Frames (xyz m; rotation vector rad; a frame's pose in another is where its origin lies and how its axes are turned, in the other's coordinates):
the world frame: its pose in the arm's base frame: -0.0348 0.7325 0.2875 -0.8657 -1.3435 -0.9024
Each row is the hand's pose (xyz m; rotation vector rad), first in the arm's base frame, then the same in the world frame.
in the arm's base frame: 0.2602 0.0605 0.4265 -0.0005 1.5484 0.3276
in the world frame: 0.1707 -0.0102 -0.7271 -0.2368 -2.3860 -1.9203
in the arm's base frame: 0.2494 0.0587 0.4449 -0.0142 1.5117 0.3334
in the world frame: 0.1890 -0.0208 -0.7235 -0.2638 -2.3956 -1.9564
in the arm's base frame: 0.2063 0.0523 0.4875 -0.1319 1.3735 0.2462
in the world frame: 0.2309 -0.0627 -0.7096 0.2056 2.2857 1.9171
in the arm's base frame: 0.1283 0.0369 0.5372 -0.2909 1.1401 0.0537
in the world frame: 0.2797 -0.1401 -0.6892 0.0903 2.0508 1.7054
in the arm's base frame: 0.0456 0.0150 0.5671 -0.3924 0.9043 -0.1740
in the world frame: 0.3089 -0.2245 -0.6735 -0.0087 1.8637 1.4365
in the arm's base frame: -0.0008 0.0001 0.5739 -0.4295 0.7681 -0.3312
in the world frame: 0.3153 -0.2729 -0.6676 -0.0713 1.7724 1.2520
